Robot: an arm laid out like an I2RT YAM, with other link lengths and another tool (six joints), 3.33 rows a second.
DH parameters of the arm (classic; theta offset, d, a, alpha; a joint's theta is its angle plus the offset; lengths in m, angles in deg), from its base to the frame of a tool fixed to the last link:
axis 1: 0 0.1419 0.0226 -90
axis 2: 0 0 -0.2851 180
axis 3: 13.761 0 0.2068 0
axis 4: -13.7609 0.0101 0.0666 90
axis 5: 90 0.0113 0 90
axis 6: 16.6 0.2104 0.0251 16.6
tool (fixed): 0 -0.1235 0 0
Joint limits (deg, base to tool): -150..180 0..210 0..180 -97..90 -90..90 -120..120
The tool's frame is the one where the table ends.
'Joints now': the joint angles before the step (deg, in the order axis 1, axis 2, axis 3, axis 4, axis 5, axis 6). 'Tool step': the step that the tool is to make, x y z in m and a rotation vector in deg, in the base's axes. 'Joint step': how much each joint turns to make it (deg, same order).
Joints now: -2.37 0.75 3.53 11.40 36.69 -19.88
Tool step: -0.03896 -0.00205 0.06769 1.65 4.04 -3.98
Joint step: 0.02 2.93 23.16 -24.85 4.22 0.81
